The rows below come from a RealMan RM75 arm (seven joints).
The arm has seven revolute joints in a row. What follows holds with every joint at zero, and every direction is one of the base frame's. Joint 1 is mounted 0.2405 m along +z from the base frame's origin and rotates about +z. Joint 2 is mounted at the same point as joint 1 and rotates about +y. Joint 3 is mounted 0.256 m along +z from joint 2 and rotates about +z. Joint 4 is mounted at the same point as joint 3 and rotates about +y. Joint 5 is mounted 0.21 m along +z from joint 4 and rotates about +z. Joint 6 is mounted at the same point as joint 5 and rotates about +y. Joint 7 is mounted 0.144 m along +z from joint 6 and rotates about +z. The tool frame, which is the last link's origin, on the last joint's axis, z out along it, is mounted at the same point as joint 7; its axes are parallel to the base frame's.
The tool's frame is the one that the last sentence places.
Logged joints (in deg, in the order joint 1, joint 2, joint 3, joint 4, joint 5, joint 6, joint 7), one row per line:
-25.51 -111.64 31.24 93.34 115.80 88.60 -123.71
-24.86 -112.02 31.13 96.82 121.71 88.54 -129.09
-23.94 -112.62 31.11 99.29 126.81 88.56 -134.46
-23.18 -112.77 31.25 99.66 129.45 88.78 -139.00
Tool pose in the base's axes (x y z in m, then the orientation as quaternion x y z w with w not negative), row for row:
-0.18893 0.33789 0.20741 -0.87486 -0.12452 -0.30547 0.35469
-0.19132 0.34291 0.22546 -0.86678 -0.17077 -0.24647 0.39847
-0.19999 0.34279 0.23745 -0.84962 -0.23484 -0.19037 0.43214
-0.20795 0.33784 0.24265 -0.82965 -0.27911 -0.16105 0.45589
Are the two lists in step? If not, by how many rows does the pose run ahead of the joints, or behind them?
The pose runs 2 rows behind the joints: the pose in row i belongs to the joints in row i - 2.
